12 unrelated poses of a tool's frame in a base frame.
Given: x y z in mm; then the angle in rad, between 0 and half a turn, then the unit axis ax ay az.
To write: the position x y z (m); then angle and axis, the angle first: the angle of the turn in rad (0 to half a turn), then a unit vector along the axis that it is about. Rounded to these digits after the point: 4 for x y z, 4 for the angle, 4 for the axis.
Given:
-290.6 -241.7 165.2 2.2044 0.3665 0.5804 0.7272
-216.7 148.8 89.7 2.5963 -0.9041 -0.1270 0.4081
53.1 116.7 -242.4 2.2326 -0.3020 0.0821 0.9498
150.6 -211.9 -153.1 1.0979 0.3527 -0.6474 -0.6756
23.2 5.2 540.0 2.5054 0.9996 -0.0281 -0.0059
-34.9 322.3 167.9 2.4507 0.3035 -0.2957 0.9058
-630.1 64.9 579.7 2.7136 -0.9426 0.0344 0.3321
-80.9 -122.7 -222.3 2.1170 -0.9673 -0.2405 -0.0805
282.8 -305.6 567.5 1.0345 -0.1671 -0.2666 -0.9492
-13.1 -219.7 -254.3 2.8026 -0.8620 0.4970 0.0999
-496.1 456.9 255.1 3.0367 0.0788 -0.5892 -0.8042
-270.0 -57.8 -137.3 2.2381 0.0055 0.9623 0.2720
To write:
-0.2906 -0.2417 0.1652 2.2044 0.3665 0.5804 0.7272
-0.2167 0.1488 0.0897 2.5963 -0.9041 -0.1270 0.4081
0.0531 0.1167 -0.2424 2.2326 -0.3020 0.0821 0.9498
0.1506 -0.2119 -0.1531 1.0979 0.3527 -0.6474 -0.6756
0.0232 0.0052 0.5400 2.5054 0.9996 -0.0281 -0.0059
-0.0349 0.3223 0.1679 2.4507 0.3035 -0.2957 0.9058
-0.6301 0.0649 0.5797 2.7136 -0.9426 0.0344 0.3321
-0.0809 -0.1227 -0.2223 2.1170 -0.9673 -0.2405 -0.0805
0.2828 -0.3056 0.5675 1.0345 -0.1671 -0.2666 -0.9492
-0.0131 -0.2197 -0.2543 2.8026 -0.8620 0.4970 0.0999
-0.4961 0.4569 0.2551 3.0367 0.0788 -0.5892 -0.8042
-0.2700 -0.0578 -0.1373 2.2381 0.0055 0.9623 0.2720

